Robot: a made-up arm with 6 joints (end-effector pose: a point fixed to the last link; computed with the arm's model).
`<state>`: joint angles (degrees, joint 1 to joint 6).
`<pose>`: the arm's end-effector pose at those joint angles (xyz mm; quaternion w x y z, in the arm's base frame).
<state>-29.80 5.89 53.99 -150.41 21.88 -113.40</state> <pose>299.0 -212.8 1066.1 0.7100 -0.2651 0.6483 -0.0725</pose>
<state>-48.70 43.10 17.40 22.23 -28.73 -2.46</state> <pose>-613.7 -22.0 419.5 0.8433 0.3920 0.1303 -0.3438</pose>
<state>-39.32 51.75 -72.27 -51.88 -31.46 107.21</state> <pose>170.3 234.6 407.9 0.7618 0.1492 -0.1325 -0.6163</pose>
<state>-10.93 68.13 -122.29 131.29 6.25 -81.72</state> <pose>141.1 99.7 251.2 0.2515 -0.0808 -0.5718 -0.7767</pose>
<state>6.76 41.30 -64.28 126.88 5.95 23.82</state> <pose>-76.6 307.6 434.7 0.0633 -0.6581 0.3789 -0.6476</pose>
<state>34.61 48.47 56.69 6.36 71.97 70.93</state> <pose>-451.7 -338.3 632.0 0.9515 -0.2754 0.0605 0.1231</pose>
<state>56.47 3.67 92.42 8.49 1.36 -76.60</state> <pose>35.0 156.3 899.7 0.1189 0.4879 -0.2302 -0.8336</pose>
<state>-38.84 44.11 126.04 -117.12 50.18 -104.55</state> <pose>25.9 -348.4 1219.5 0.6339 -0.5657 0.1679 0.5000</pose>
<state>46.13 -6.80 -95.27 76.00 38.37 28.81</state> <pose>-326.7 -173.6 276.3 0.3357 0.7476 -0.3230 0.4734</pose>
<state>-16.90 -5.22 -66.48 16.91 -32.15 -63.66</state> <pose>16.3 -383.4 -228.8 0.4804 -0.0393 -0.7374 -0.4732</pose>
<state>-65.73 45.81 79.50 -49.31 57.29 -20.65</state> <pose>-543.4 -57.2 544.1 0.0727 0.9493 0.1261 0.2786</pose>
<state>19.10 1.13 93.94 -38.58 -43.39 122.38</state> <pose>132.9 -370.6 1045.9 0.4036 0.2416 0.8825 -0.0026</pose>
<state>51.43 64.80 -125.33 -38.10 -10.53 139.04</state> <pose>124.6 -624.4 563.8 0.1539 0.4900 0.3764 0.7710</pose>
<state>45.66 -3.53 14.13 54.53 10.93 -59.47</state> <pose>-272.6 132.8 599.4 0.5161 -0.1263 0.0245 -0.8468</pose>
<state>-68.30 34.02 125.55 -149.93 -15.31 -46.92</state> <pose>460.4 -590.0 1035.6 0.4934 -0.2325 -0.4476 0.7086</pose>
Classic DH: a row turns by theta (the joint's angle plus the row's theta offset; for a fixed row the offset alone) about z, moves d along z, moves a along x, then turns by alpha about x. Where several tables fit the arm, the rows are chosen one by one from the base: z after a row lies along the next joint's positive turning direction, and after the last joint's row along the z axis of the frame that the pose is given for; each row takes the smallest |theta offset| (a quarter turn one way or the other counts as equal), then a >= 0, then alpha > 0; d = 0 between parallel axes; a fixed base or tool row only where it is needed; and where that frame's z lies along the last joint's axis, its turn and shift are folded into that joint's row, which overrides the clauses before.
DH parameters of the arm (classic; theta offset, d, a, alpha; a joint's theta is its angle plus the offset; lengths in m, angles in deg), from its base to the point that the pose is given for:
base (fixed): 54.44 0.6124 -0.1728 -126.29
joint 1: -54.52 0.3411 -0.2566 147.49
joint 2: -3.16 0.3648 -0.0235 81.47
joint 3: 49.38 0.3227 -0.0447 90
joint 4: -90 0.2098 0.0523 -90
joint 5: 0 -0.1892 0.1822 90
joint 6: 0 0.293 0.1566 -90
tool (fixed): 90 -0.0487 0 0

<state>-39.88 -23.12 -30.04 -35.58 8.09 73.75</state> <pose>-82.4 47.9 -6.4 0.7258 -0.3154 0.1034 -0.6025</pose>
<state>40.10 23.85 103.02 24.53 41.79 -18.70</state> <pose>-558.8 -190.4 909.2 0.6120 0.6241 0.3814 -0.3007</pose>
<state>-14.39 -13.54 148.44 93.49 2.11 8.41</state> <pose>-84.6 -1025.1 292.6 0.6142 0.3461 0.5552 0.4413</pose>
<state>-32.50 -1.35 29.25 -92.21 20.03 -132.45</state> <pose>248.8 214.2 744.4 0.5369 -0.6264 0.5541 -0.1110</pose>
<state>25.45 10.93 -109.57 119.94 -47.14 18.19</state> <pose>-225.8 -692.5 -2.2 0.7269 0.4634 0.1889 0.4703</pose>
